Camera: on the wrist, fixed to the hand. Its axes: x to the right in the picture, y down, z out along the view.
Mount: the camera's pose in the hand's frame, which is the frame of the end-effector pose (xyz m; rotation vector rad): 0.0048 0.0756 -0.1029 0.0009 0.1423 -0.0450
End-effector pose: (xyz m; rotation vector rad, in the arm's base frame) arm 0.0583 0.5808 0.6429 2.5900 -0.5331 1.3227
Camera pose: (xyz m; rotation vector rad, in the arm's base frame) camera -0.0456 0.5433 0.7072 2.4689 -0.4475 1.4781
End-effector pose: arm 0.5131 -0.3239 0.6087 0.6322 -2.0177 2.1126
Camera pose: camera 0.4592 -0.2300 0.5408 0.5068 -1.9094 2.0701
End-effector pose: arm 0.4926 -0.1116 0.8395 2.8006 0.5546 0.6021
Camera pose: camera 0.4758 -0.1640 0.9548 2.7529 0.6431 0.7963
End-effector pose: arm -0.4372 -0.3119 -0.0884 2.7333 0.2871 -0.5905
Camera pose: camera -0.3757 -0.3445 0.0187 2.7810 0.3835 -0.4081
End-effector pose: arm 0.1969 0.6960 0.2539 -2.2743 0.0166 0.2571
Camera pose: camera 0.2128 0.5695 0.2621 -2.2850 0.0394 0.0713
